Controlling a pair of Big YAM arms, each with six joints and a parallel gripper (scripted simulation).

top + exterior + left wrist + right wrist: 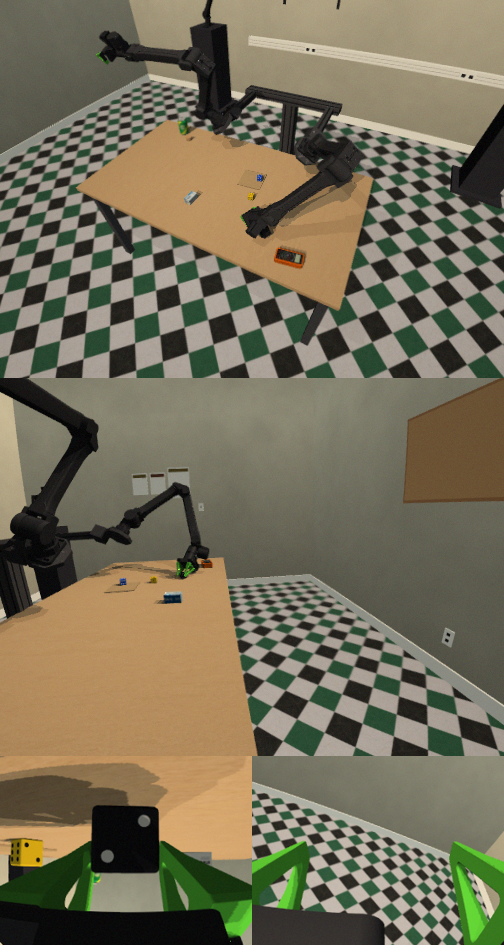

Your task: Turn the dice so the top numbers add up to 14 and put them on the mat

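Now: the black die 20 mm to the left of my left hand, 10 mm below it and 10 mm ahead of it. Round my left hand: blue die: 290 mm behind, 80 mm to the right; tan mat: 280 mm behind, 120 mm to the right, 20 mm below; yellow die: 140 mm behind, 50 mm to the right, 10 mm below.
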